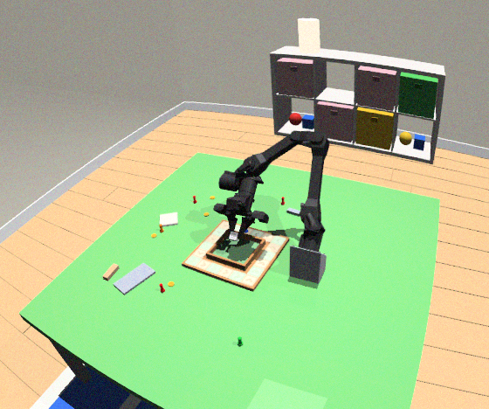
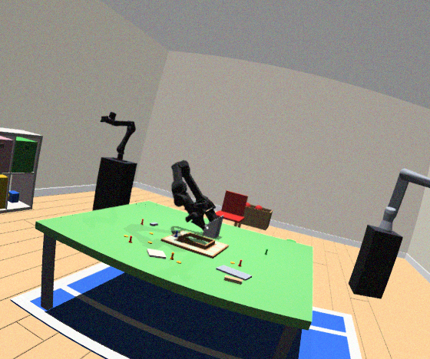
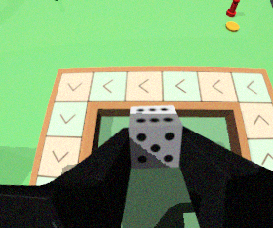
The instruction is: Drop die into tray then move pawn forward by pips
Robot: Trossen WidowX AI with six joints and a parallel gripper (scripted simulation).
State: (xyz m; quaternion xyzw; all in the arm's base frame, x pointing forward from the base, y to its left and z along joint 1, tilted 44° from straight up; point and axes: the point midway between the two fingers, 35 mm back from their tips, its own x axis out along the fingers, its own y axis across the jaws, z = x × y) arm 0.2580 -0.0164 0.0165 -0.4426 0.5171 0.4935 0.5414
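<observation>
The white die is right at my gripper tip. Also, from my gripper tip: dark blue pawn 20 mm ahead, 140 mm to the right, 70 mm below; then orange pawn 350 mm ahead, 50 mm to the right, 80 mm below; then grey card 300 mm ahead, 220 mm to the left, 90 mm below.
</observation>
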